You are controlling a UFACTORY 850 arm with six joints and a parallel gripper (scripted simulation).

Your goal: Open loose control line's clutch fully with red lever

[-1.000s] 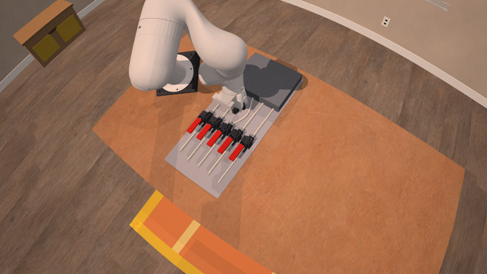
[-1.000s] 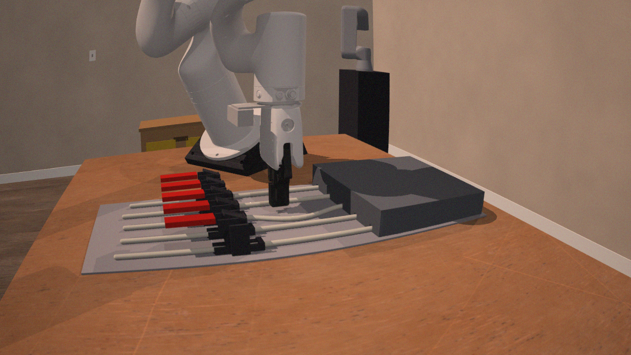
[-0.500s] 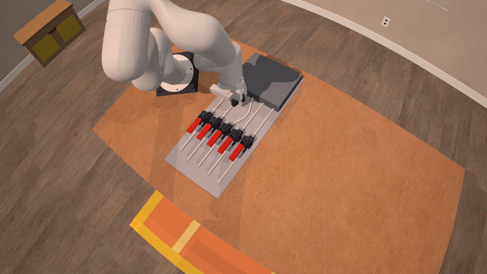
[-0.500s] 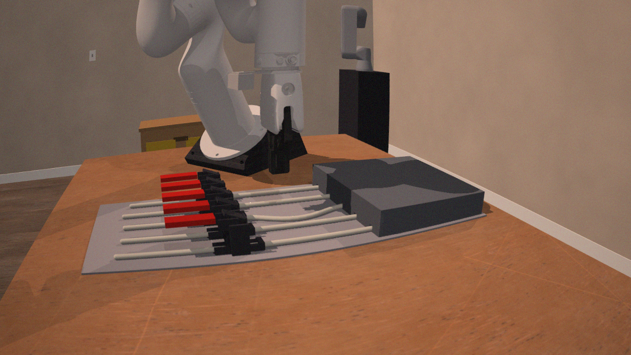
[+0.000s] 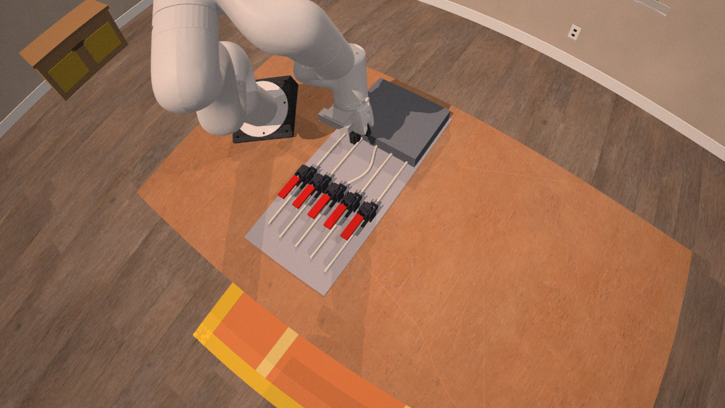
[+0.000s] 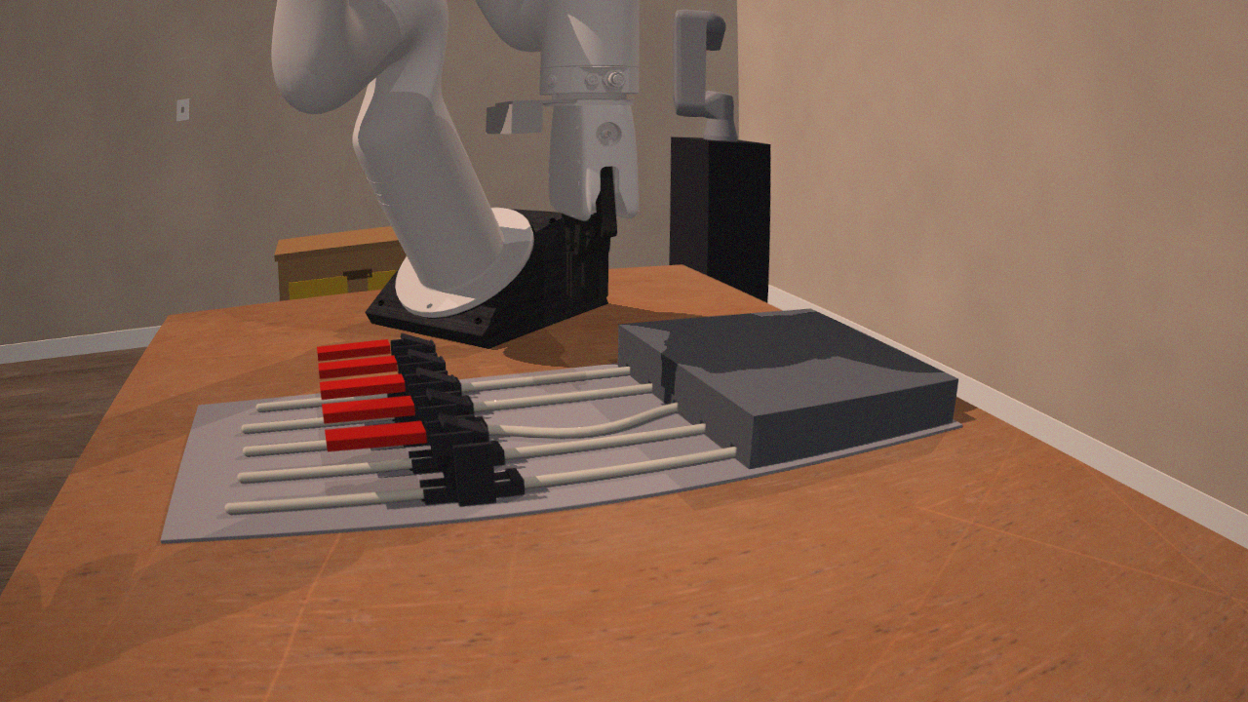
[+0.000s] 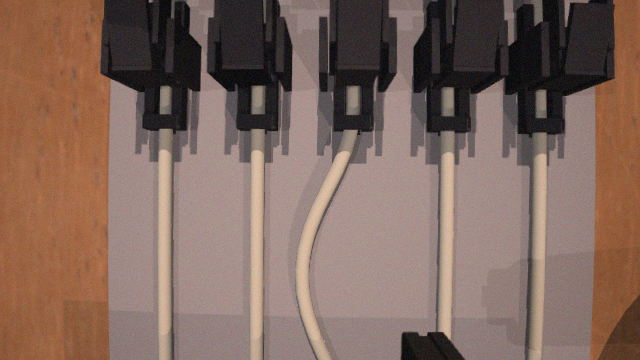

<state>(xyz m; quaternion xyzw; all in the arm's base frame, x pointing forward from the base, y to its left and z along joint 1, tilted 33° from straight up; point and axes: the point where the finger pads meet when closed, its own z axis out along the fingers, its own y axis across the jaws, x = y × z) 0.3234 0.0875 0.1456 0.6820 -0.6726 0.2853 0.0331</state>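
My gripper is now 28 cm to the left of the grey plate and 12 cm above it.
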